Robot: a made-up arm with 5 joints. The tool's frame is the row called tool.
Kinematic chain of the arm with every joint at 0, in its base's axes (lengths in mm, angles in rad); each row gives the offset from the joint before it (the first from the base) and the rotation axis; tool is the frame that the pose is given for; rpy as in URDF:
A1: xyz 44.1 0 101.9 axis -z
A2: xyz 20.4 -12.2 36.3 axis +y
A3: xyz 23.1 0 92.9 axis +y
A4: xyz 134.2 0 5.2 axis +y
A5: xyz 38.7 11.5 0 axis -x
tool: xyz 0 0 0 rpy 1.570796 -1.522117 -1.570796
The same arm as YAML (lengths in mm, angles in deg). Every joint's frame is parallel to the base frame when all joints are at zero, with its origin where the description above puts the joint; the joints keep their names.
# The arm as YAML. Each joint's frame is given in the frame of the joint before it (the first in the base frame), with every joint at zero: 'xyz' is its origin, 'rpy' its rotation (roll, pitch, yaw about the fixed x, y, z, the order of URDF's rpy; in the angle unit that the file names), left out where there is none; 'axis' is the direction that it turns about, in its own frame. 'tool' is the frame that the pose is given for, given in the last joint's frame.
units:
  length: mm
  angle: deg
joints:
  - name: A1
    type: revolute
    origin:
      xyz: [44.1, 0.0, 101.9]
    axis: "-z"
  - name: A2
    type: revolute
    origin:
      xyz: [20.4, -12.2, 36.3]
    axis: "+y"
  - name: A3
    type: revolute
    origin:
      xyz: [23.1, 0.0, 92.9]
    axis: "+y"
  - name: A4
    type: revolute
    origin:
      xyz: [134.2, 0.0, 5.2]
    axis: "+y"
  - name: A5
    type: revolute
    origin:
      xyz: [38.7, 11.5, 0.0]
    axis: "-x"
tool:
  origin:
    xyz: [0.0, 0.0, 0.0]
    rpy: [90.0, -87.21, -90.0]

